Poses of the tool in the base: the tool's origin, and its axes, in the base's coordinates. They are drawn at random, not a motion.
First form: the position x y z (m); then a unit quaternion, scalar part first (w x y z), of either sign.
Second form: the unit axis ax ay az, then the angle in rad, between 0 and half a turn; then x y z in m. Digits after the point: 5 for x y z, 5 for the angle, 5 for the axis.
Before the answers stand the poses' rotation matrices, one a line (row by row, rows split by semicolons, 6 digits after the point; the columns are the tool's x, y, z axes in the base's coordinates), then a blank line. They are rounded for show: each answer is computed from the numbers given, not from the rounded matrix.
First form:
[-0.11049, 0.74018, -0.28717, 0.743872, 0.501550, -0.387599, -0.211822]
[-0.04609, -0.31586, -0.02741, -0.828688, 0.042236, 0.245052, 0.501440]
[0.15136, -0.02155, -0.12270, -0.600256, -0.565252, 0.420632, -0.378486]
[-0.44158, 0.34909, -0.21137, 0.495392, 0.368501, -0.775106, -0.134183]
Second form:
0.609797 -0.073664 -0.789127; -0.703938 0.407158 -0.581974; 0.364170 0.910382 0.196429
0.377015 0.851774 -0.363786; -0.810374 0.493548 0.315759; 0.448501 0.175757 0.876331
0.359634 -0.929903 -0.077094; -0.021149 0.074477 -0.996998; 0.932854 0.360185 0.007118
-0.237588 -0.438308 -0.866855; -0.704201 0.692404 -0.157093; 0.669069 0.573117 -0.473164

[0.75046, -0.57996, -0.31695, 1.46390, -0.11049, 0.74018, -0.28717]
[-0.07546, -0.43782, -0.89589, 1.18807, -0.04609, -0.31586, -0.02741]
[0.70673, -0.52592, 0.47322, 1.85395, 0.15136, -0.02155, -0.12270]
[0.42421, -0.89229, -0.15447, 2.10502, -0.44158, 0.34909, -0.21137]

